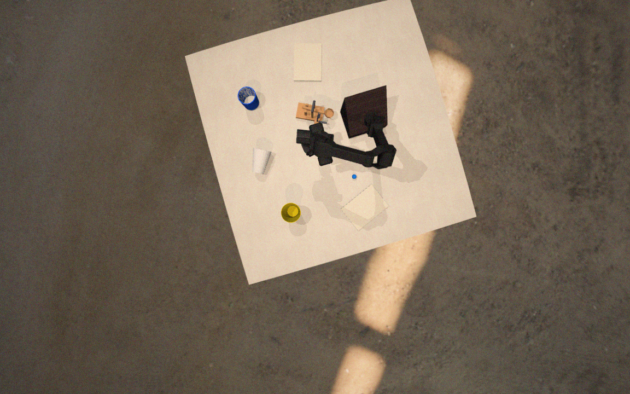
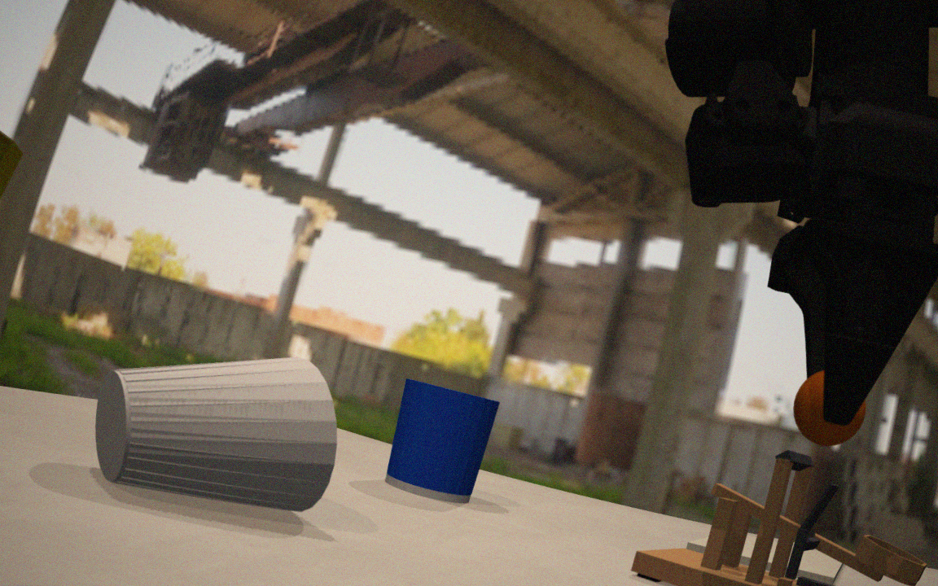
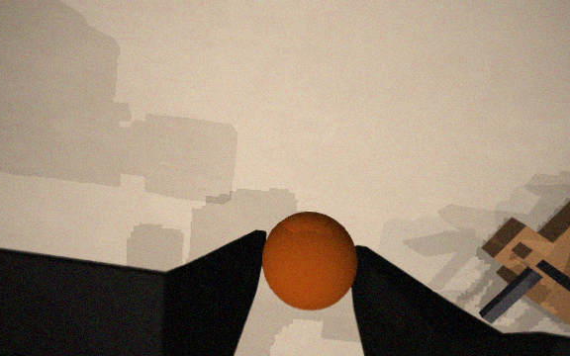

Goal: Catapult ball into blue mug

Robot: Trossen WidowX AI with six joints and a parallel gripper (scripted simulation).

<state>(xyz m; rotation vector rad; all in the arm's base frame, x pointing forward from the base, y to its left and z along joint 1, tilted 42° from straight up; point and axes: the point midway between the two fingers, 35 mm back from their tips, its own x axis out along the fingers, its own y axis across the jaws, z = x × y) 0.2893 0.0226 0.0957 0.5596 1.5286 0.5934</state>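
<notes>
Now: the wooden catapult 40 mm behind my gripper tip, 180 mm to the right of it and 70 mm below it. The rest, counted from my gripper tip: yellow cup (220 mm ahead, 260 mm to the left, 90 mm below); then orange ball (10 mm above); then small blue ball (140 mm behind, 170 mm to the left, 110 mm below).
</notes>
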